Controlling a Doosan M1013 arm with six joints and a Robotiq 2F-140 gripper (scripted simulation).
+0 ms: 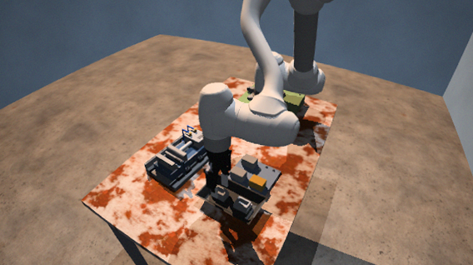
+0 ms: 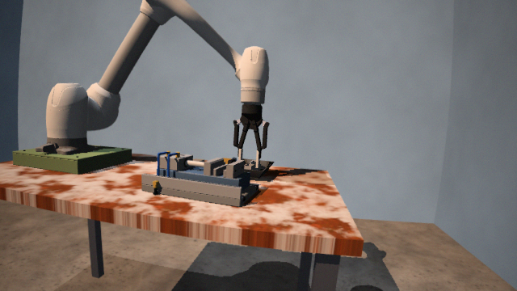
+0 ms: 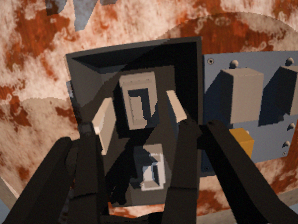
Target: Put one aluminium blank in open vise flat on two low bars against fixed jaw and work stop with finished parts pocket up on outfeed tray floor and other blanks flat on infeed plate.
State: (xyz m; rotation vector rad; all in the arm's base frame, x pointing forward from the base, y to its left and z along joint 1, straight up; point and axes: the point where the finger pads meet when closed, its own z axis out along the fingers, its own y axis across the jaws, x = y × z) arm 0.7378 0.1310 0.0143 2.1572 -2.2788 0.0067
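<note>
Now: the infeed plate 17 cm behind my hand, 7 cm below it and 6 cm to the left of it. Also, from my hand: brass blank 12 cm behind, 10 cm to the left, 4 cm below; vise 25 cm to the right, 9 cm behind, 3 cm below; aluminium blank 12 cm behind, 4 cm below, 1 cm to the left.
</note>
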